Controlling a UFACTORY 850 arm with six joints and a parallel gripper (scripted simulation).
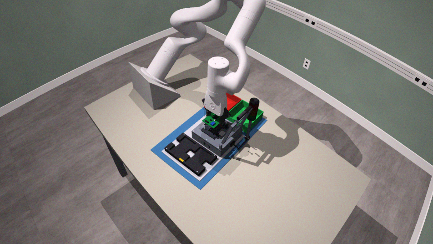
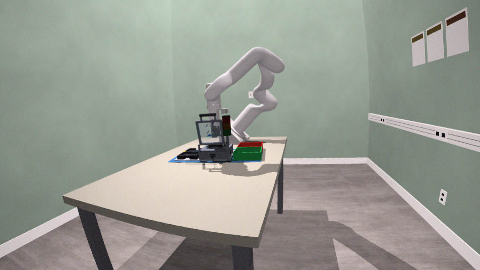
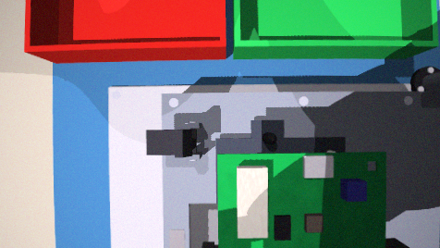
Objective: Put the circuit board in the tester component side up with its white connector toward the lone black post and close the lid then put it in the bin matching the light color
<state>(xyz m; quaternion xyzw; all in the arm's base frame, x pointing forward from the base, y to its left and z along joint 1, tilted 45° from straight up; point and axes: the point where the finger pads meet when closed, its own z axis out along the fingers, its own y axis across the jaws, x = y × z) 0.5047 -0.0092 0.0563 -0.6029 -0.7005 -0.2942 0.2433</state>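
Now: hand 70 mm past the black latch part, 50 mm to the right of it and 50 mm above it. The rest, counted from my hand: green bin: 200 mm to the left, 120 mm below, 10 mm ahead; then lid: 120 mm ahead, 50 mm above, 20 mm to the left; then green circuit board: right at my hand.
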